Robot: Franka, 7 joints.
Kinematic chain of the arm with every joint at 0, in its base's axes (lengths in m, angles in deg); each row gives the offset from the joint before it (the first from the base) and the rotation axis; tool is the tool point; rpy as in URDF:
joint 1: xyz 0 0 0.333 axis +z
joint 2: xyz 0 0 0 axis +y
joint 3: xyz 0 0 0.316 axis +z
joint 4: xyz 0.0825 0 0 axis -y
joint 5: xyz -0.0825 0 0.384 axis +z
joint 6: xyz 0 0 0 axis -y
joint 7: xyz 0.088 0 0 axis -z
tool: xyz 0 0 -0.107 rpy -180 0 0
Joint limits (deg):
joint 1: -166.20..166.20
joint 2: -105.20..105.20
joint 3: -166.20..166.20
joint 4: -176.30..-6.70
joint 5: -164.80..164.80
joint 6: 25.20..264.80
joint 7: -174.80..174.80
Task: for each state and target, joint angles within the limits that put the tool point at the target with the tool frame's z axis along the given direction. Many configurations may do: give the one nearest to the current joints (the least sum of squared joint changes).
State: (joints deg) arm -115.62 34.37 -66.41 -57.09 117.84 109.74 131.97
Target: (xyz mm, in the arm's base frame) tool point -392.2 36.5 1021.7 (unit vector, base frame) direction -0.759 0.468 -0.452
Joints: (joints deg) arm -133.04 33.37 -135.49 -38.15 64.31 89.05 131.97
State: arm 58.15 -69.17 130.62 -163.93 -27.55 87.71 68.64
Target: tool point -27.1 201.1 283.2 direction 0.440 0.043 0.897
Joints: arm 55.04 -78.02 123.95 -174.69 -36.15 91.17 68.64
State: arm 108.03 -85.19 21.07 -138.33 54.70 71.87 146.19
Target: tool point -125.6 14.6 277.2 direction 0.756 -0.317 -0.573
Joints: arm 122.05 -70.91 61.84 -176.30 30.99 60.35 146.19
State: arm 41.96 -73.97 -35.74 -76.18 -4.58 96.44 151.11
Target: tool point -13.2 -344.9 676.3 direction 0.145 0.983 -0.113
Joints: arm 39.29 -105.20 -39.21 -110.20 20.76 67.56 151.11
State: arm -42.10 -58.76 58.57 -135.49 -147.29 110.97 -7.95
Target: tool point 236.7 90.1 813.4 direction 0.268 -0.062 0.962
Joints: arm -39.00 -69.60 25.02 -131.95 -156.49 129.35 -7.95
